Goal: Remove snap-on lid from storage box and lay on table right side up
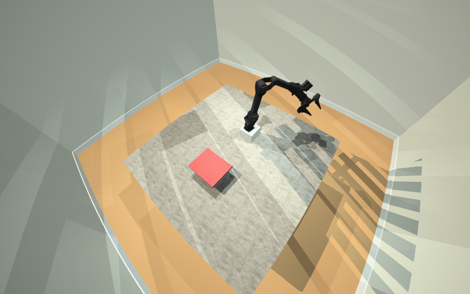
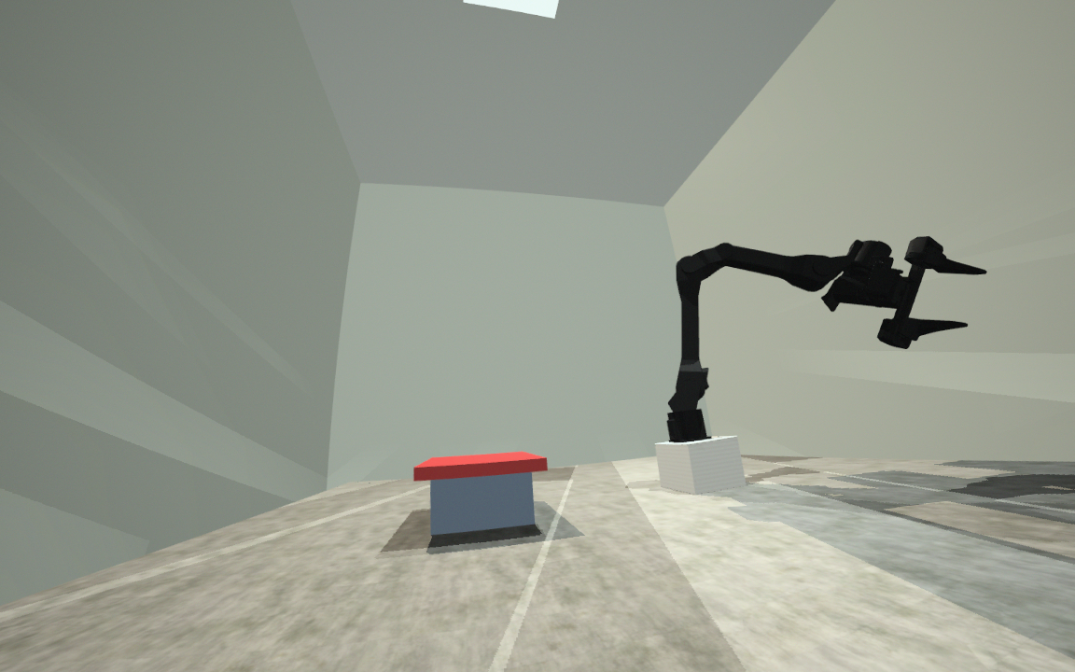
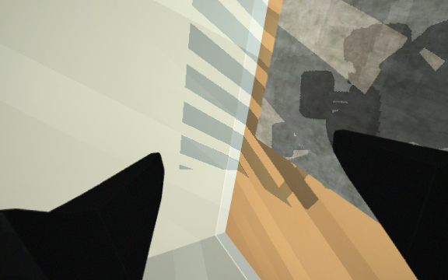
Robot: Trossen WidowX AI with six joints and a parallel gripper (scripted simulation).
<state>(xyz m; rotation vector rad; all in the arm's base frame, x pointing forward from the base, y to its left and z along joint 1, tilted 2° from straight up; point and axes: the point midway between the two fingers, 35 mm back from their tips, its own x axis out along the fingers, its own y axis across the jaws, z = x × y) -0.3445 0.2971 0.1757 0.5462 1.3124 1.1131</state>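
The red lid lies 760 mm ahead of my gripper tip, 270 mm to the right of it and 170 mm below it. From my gripper tip the other things lie so: blue-grey storage box 760 mm ahead, 270 mm to the right, 210 mm below.
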